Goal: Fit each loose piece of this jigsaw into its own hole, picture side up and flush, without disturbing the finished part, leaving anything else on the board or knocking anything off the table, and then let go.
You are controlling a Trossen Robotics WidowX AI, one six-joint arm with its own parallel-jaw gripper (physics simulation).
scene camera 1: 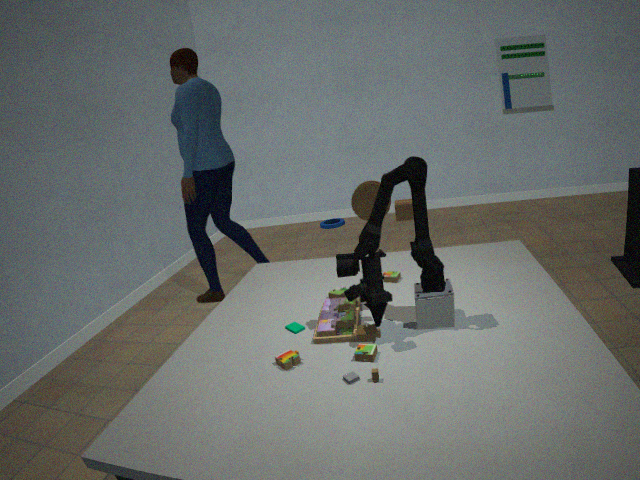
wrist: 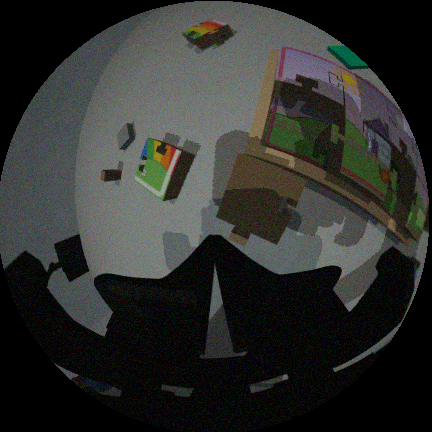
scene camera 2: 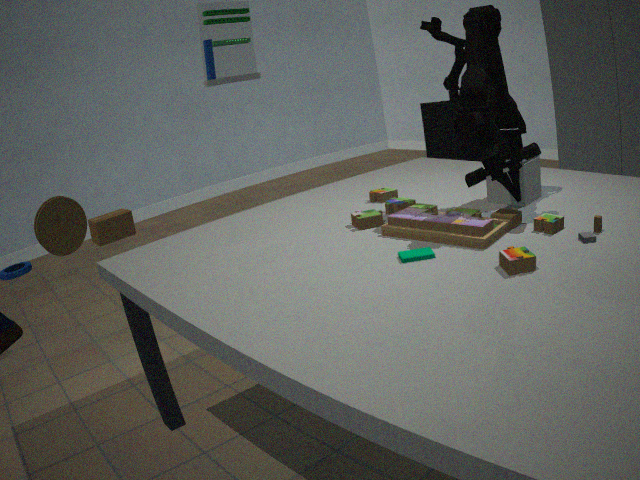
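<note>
The jigsaw board [scene camera 1: 330,339] [scene camera 2: 439,238] [wrist: 262,115] holds the finished part, with dark holes between its pieces. A brown piece [scene camera 1: 368,332] [scene camera 2: 506,213] [wrist: 262,200], plain wood face showing, lies at the board's near-robot edge; whether it rests on the rim is unclear. Picture-side-up loose pieces are a rainbow piece [scene camera 1: 287,358] [scene camera 2: 517,260] [wrist: 207,33], a green-cornered piece [scene camera 1: 366,352] [scene camera 2: 549,223] [wrist: 159,170], a far piece [scene camera 1: 391,275] [scene camera 2: 383,194], a green-topped piece [scene camera 2: 367,219] and a blue-green piece [scene camera 2: 400,203]. My gripper [scene camera 1: 378,323] [scene camera 2: 519,199] [wrist: 213,239] is shut and empty, beside the brown piece.
A green tile [scene camera 1: 295,327] [scene camera 2: 416,254] [wrist: 348,57] lies beside the board. A grey block [scene camera 1: 351,377] [scene camera 2: 586,237] [wrist: 126,136] and a small brown block [scene camera 1: 375,375] [scene camera 2: 597,223] [wrist: 111,175] stand beyond the green-cornered piece. The arm's grey base [scene camera 1: 434,311] stands on the table.
</note>
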